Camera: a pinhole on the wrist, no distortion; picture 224 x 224 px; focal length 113.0 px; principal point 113.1 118.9 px. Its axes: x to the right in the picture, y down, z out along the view. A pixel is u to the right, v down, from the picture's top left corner.
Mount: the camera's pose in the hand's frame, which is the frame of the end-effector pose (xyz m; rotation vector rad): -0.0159 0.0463 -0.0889 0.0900 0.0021 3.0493
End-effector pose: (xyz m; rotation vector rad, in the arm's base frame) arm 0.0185 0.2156 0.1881 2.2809 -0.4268 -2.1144
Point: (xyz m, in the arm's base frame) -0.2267 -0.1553 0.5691
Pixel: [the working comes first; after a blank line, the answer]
In the camera's frame: 0.3473 -0.3997 0.2079

outside the picture
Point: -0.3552 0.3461 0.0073
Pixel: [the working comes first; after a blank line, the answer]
In the camera's frame: -0.1280 0.1203 0.5031

84.4 145.9
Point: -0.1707 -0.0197 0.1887
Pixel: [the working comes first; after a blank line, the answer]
In the camera's frame: -0.0179 -0.2203 0.2337

104.4 12.4
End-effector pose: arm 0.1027 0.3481 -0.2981 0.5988 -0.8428 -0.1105
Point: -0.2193 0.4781 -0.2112
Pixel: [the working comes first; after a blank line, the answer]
In the camera's frame: 0.2147 -0.1347 0.2976

194.6 67.8
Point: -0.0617 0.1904 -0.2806
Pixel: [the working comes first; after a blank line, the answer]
In the camera's frame: 0.0354 0.1485 0.2872

127.0 177.3
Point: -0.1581 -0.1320 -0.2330
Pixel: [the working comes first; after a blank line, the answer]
In the camera's frame: -0.0418 0.3709 0.5323

104.2 197.6
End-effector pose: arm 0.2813 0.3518 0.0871 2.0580 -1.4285 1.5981
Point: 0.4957 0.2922 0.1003
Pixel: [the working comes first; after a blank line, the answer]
In the camera's frame: -0.0543 0.1768 0.2651

89.9 194.3
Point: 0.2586 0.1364 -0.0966
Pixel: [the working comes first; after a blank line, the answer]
In the camera's frame: 0.0423 -0.1542 0.2840

129.9 57.6
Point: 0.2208 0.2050 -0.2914
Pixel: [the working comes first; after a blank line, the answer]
In the camera's frame: 0.2460 -0.2053 0.2842

210.9 37.3
